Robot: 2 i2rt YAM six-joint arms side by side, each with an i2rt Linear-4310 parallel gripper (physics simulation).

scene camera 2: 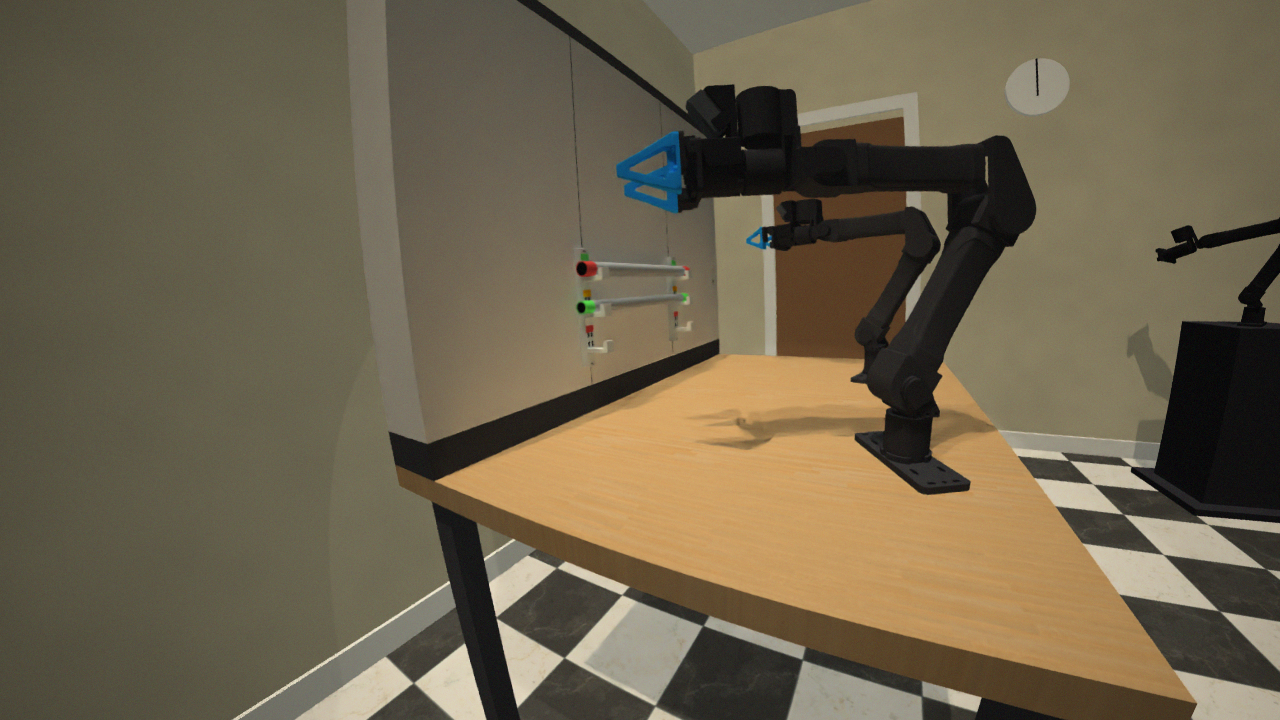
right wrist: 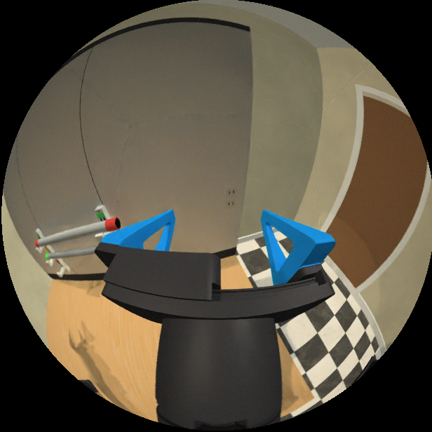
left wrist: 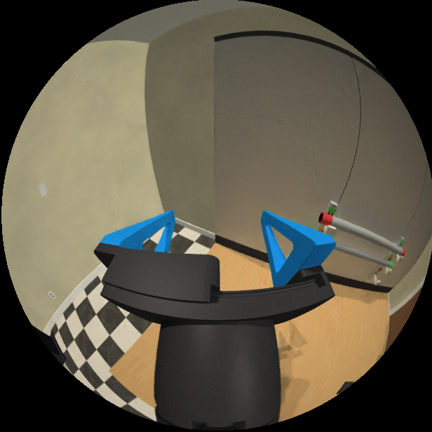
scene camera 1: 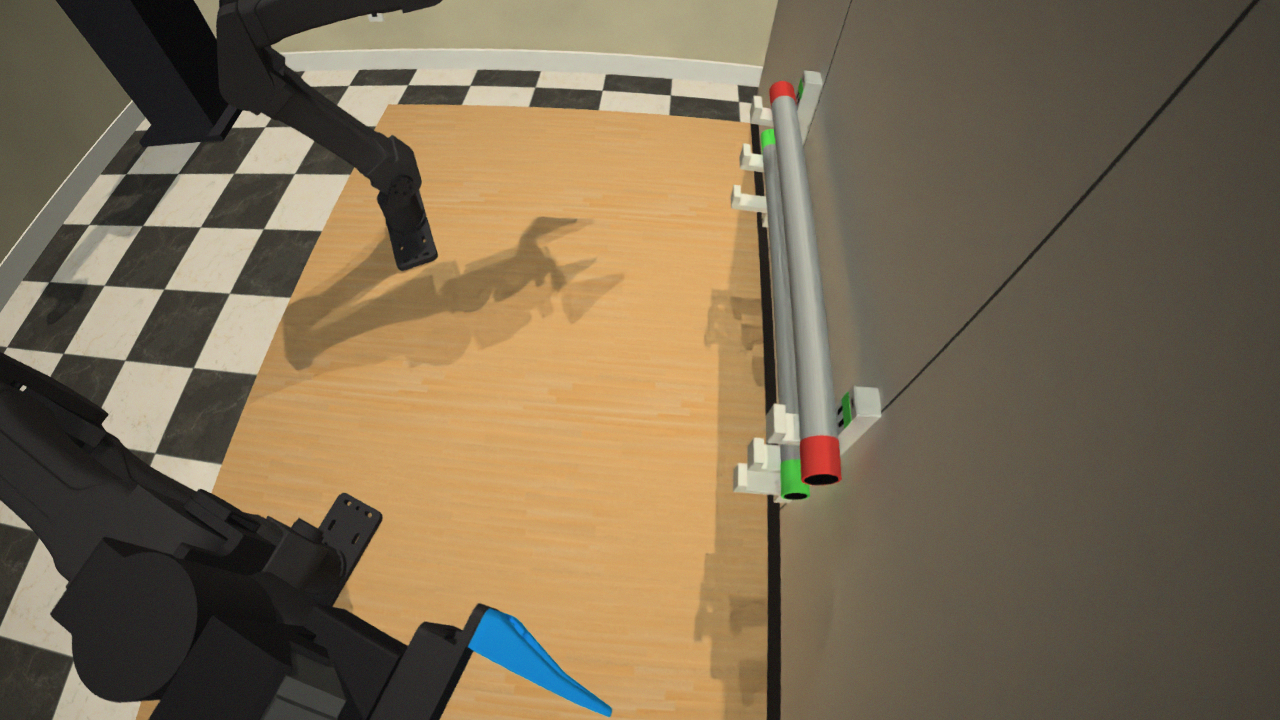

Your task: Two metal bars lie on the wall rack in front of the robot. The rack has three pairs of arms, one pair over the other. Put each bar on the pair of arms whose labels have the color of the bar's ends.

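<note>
A wall rack has green labels at its top pair of arms, orange ones at the middle and red ones at the bottom. The grey bar with red ends lies level on the top pair. The thinner grey bar with green ends lies on the middle pair. The bottom pair is bare. My left gripper and right gripper are open and empty, away from the bars.
The rack hangs on a grey wall panel that stands along the table's edge. The wooden table stretches below both arms. Another black arm stands on a dark pedestal at the far right of scene camera 2.
</note>
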